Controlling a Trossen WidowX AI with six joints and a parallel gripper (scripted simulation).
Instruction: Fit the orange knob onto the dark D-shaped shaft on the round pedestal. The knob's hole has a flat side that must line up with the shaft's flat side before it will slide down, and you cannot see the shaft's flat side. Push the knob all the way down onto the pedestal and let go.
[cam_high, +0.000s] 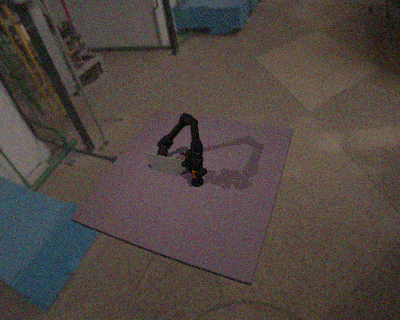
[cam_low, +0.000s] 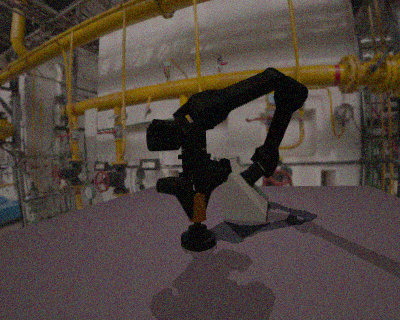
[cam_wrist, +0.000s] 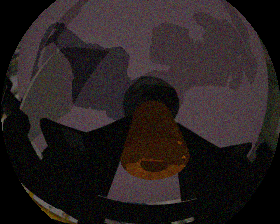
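Right now the orange knob is 2 cm above my gripper tip. The rest, counted from my gripper tip: pedestal (4 cm below).
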